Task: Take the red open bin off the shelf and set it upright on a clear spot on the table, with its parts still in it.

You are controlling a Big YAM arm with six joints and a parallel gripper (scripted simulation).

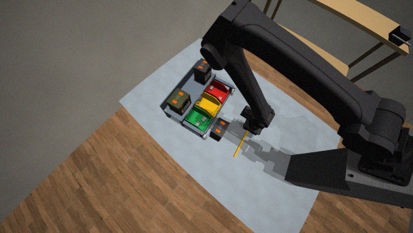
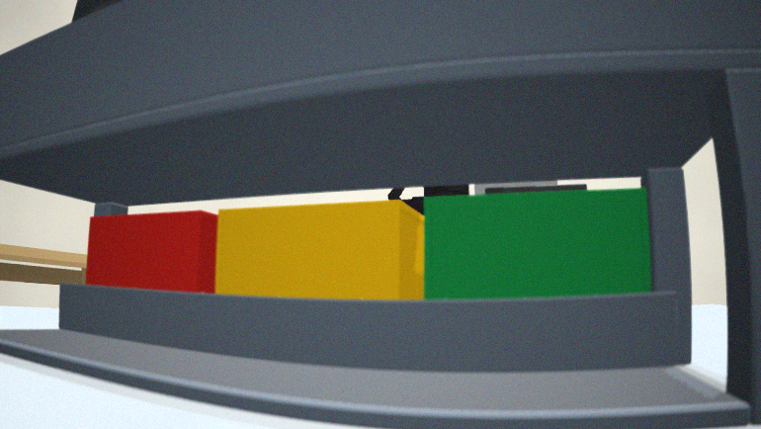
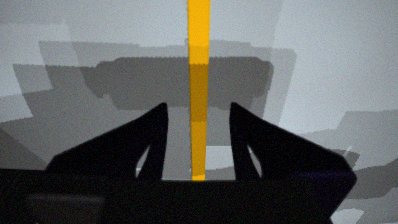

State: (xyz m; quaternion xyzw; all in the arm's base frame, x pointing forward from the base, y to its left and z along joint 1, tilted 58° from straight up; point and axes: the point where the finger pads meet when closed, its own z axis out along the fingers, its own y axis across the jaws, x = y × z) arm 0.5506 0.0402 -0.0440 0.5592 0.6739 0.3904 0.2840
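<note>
Right now my hand is 10 mm above the thin yellow rod. The rest, counted from my hand: green bin 250 mm ahead, 220 mm to the left, 30 mm above; then yellow bin 290 mm ahead, 110 mm to the left, 30 mm above; then red open bin 330 mm ahead, 30 mm above, 10 mm to the left.
</note>
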